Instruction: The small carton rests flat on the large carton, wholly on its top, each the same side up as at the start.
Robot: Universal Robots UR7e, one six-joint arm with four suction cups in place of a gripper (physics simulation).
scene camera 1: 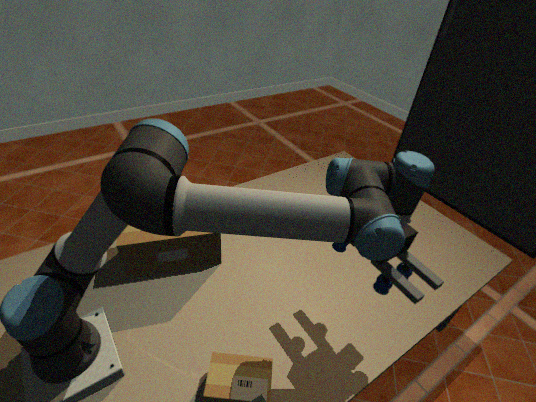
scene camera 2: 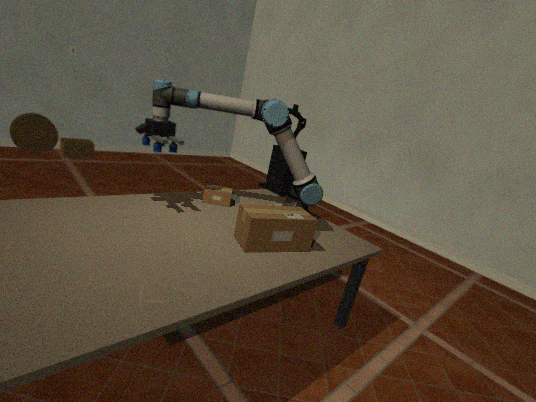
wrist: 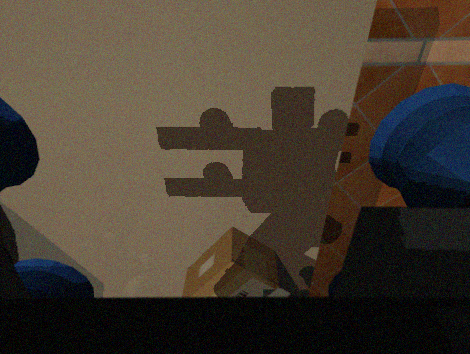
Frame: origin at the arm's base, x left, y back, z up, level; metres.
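Seen in the pictures: end effector, tool point: (scene camera 1: 368,261) (scene camera 2: 159,148) (wrist: 209,226); arm's base, origin of the base link: (scene camera 1: 68,351).
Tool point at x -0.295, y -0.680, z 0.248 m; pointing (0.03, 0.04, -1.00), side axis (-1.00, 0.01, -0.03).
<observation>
Pixels of each thing's top centre, then the offset from my tool point to it. Level surfaces: height alone.
- small carton, middle of its top: (wrist: 228,296) (scene camera 1: 239,376) (scene camera 2: 218,188) dx +0.004, dy +0.354, dz -0.203 m
- large carton, middle of its top: (scene camera 1: 169,222) (scene camera 2: 278,211) dx +0.504, dy +0.328, dz -0.131 m
- beige table, its level: dz -0.281 m
The small carton (scene camera 1: 232,369) (scene camera 2: 216,198) (wrist: 224,256) stands on the table, apart from the large carton, with its barcode label facing up; in the wrist view its lower part is hidden by the dark gripper body. The large carton (scene camera 1: 155,260) (scene camera 2: 275,231) stands on the table near the arm's base; the arm hides part of it in scene camera 1. My gripper (scene camera 1: 376,270) (scene camera 2: 159,145) is open, its blue suction cups pointing down and holding nothing. It hangs well above the table, to the side of the small carton, away from the large carton.
The beige table (scene camera 1: 280,295) (scene camera 2: 125,260) (wrist: 100,75) carries both cartons and the arm's base plate (scene camera 1: 107,345). The gripper's shadow falls beside and partly across the small carton. A tall black panel (scene camera 1: 490,125) stands beyond the table at the right in scene camera 1.
</observation>
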